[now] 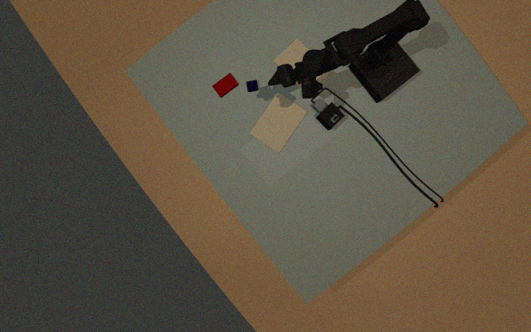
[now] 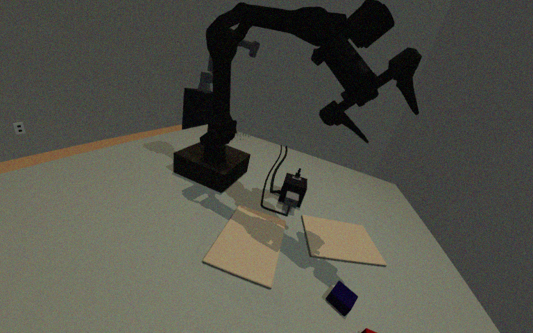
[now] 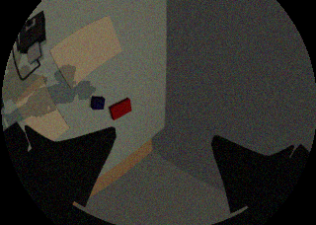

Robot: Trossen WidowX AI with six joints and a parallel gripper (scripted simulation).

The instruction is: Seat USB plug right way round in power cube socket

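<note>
My gripper tip is 16 cm past the USB plug, 20 cm to the right of it and 24 cm above it. The rest, counted from my gripper tip: blue block 4 cm ahead, 11 cm to the right, 31 cm below; red block 14 cm ahead, 18 cm to the right, 32 cm below.
</note>
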